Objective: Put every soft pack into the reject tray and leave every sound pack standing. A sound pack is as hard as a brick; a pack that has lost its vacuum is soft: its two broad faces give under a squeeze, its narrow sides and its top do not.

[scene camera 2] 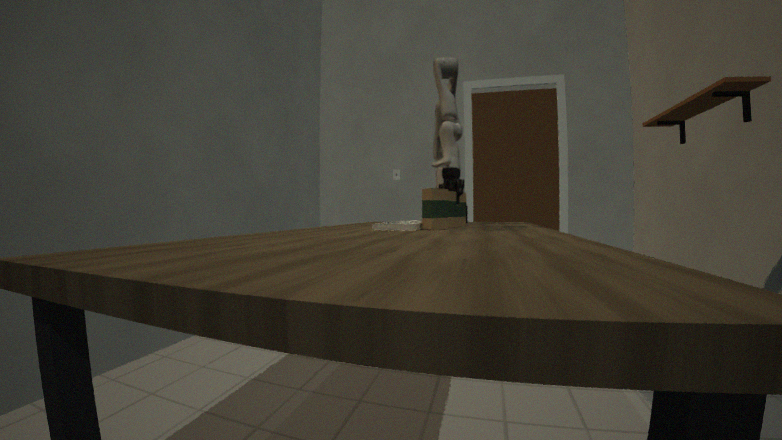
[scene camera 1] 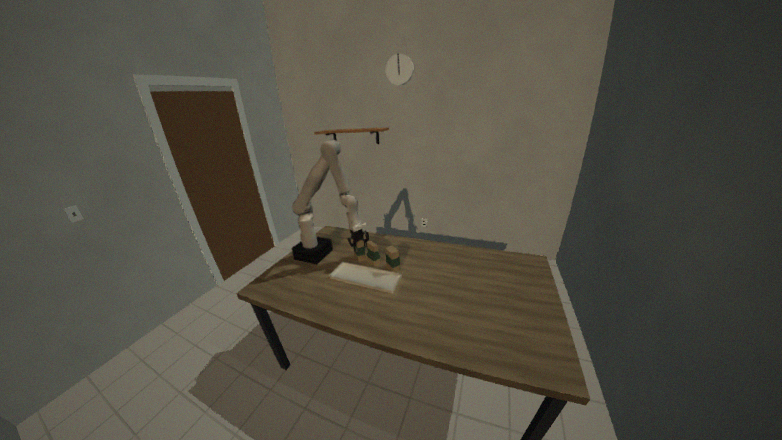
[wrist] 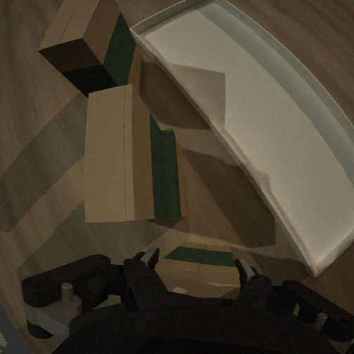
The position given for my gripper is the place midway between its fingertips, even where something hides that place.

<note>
In view: my gripper (wrist: 195, 266), a white reject tray (scene camera 1: 377, 279), a pack (scene camera 2: 434, 200), a pack (wrist: 198, 269) and a pack (wrist: 133, 171).
The white reject tray shows as well in the wrist view (wrist: 281, 126).
</note>
